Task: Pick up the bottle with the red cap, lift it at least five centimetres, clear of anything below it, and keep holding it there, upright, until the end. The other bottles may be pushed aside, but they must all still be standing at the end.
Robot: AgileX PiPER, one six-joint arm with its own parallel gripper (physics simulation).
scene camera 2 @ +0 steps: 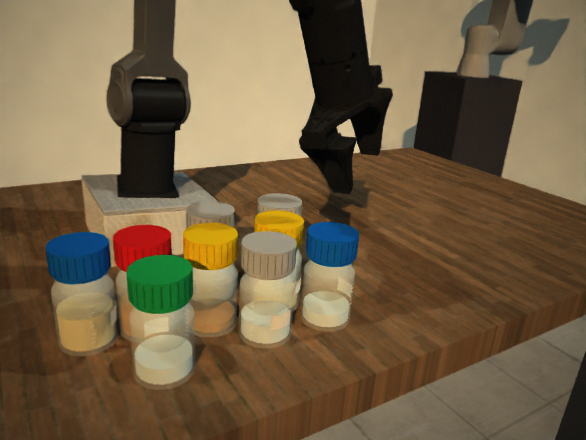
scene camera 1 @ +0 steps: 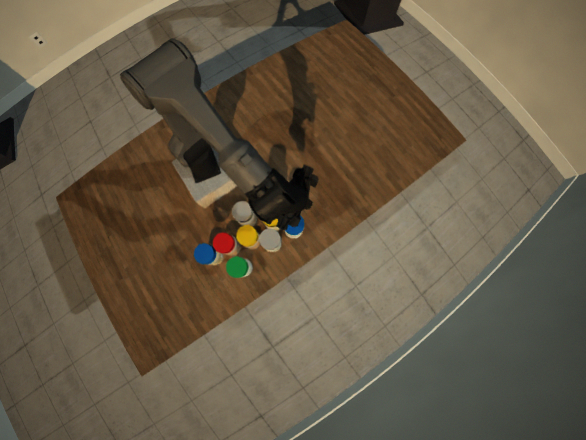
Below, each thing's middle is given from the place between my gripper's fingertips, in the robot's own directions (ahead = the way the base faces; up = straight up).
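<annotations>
I see the blue-capped bottle [scene camera 2: 328,278] 40 mm ahead of my hand, 40 mm to the right of it and 100 mm below it. Going by their middles, the blue-capped bottle is the nearest to my hand of the things named here. The red-capped bottle [scene camera 2: 132,243] is 10 mm ahead of my hand, 230 mm to the right of it and 100 mm below it, while the green-capped bottle [scene camera 2: 162,328] is 90 mm ahead of my hand, 220 mm to the right of it and 100 mm below it.
</annotations>
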